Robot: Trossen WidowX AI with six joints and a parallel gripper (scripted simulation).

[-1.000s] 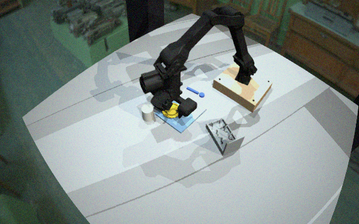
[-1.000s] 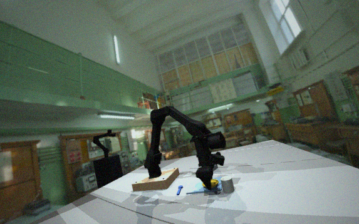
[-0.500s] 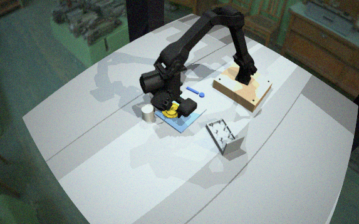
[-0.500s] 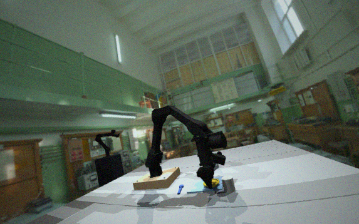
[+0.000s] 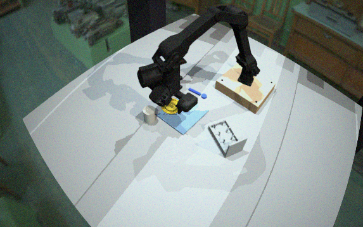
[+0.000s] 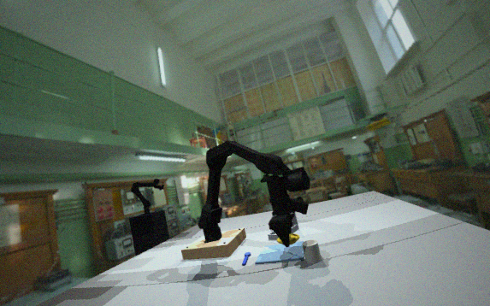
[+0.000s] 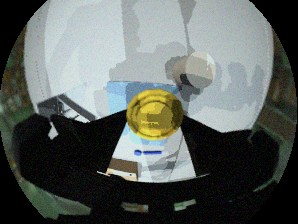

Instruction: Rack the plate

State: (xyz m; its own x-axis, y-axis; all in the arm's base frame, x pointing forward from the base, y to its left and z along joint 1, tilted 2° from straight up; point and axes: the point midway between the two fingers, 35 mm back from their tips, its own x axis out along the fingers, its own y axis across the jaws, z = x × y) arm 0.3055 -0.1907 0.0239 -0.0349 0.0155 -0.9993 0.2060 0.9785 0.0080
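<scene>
Right now my gripper tip is 40 mm above the blue mat, 30 mm to the right of it and 30 mm past it. From my gripper tip the other things lie so: yellow plate: 10 mm above; blue utensil: 150 mm behind, 40 mm to the left, 40 mm below; cup: 60 mm to the right, 50 mm ahead, 20 mm below.
</scene>
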